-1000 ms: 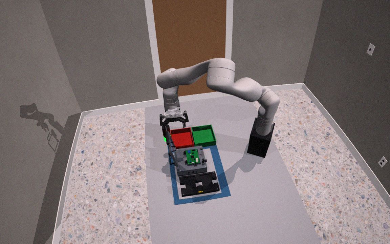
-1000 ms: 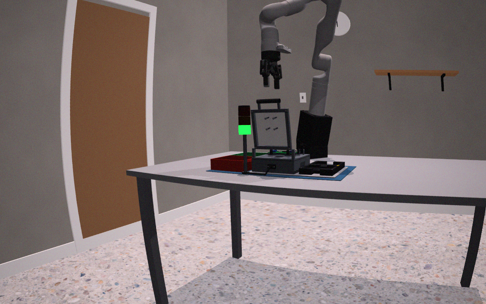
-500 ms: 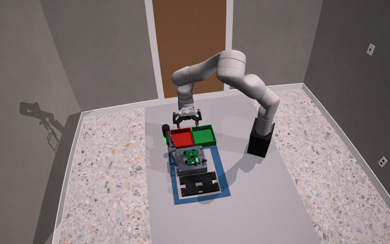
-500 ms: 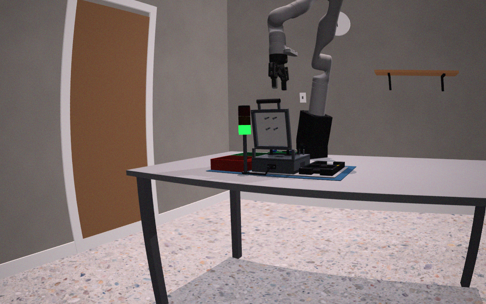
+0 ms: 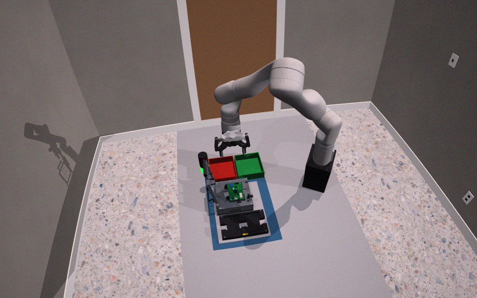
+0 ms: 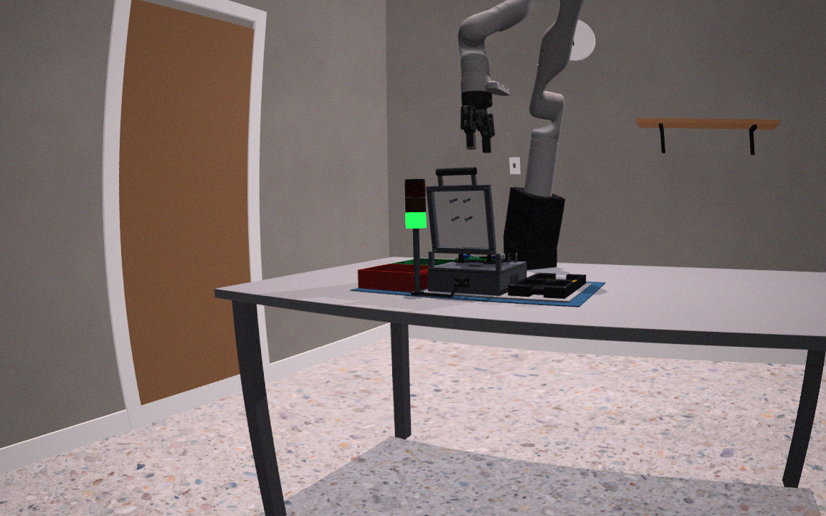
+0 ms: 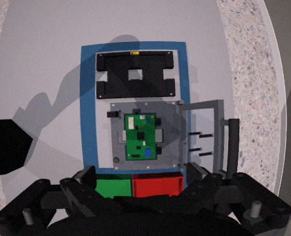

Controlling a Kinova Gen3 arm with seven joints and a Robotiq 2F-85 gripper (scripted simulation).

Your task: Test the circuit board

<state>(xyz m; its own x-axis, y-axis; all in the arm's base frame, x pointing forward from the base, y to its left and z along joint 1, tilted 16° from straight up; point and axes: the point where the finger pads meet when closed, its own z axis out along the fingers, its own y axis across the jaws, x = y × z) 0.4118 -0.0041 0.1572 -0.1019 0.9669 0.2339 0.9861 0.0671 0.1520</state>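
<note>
Right now my hand is 26 cm above the green circuit board. Also, from my hand: red bin (7 cm ahead, 19 cm to the right, 32 cm below); latch hook (7 cm behind, 5 cm to the left, 24 cm below); lid (11 cm ahead, 1 cm to the left, 15 cm below).
</note>
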